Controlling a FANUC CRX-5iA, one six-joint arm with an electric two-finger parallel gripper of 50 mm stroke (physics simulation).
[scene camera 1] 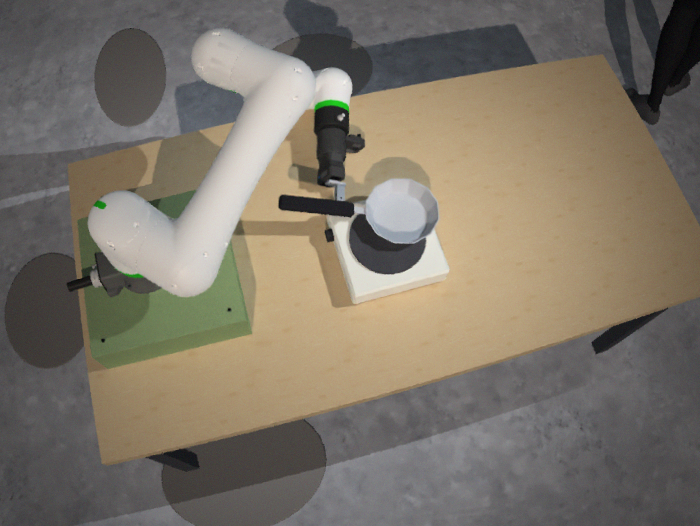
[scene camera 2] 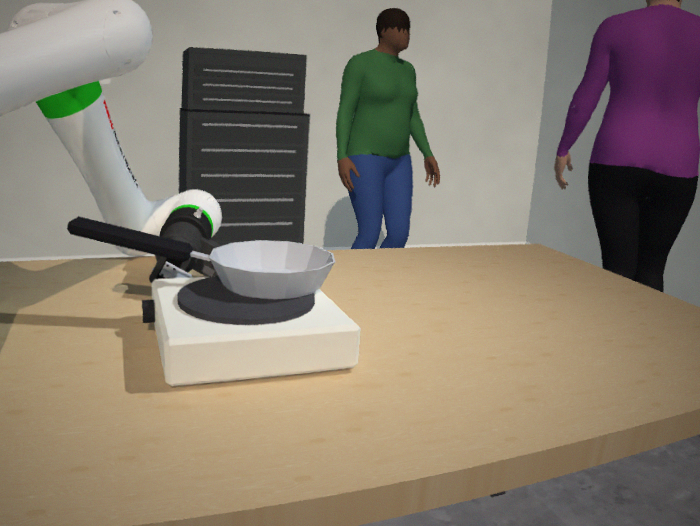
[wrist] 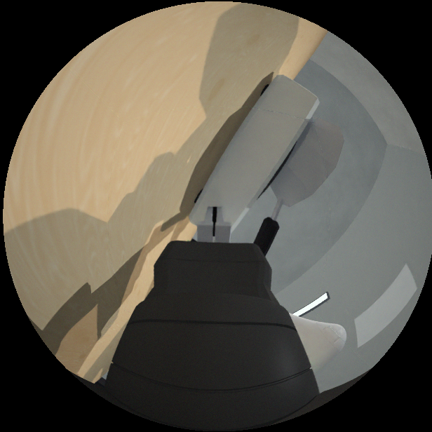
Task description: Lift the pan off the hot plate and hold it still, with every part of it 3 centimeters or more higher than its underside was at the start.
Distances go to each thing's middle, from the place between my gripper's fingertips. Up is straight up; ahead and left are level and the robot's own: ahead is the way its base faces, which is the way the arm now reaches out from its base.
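Measured from the light grey pan [scene camera 2: 262, 269], my hand is 8 cm below it, 9 cm to the left of it and 3 cm short of it. I also see the white hot plate [scene camera 2: 206, 333], which is 13 cm to the right of my hand and 7 cm ahead of it.
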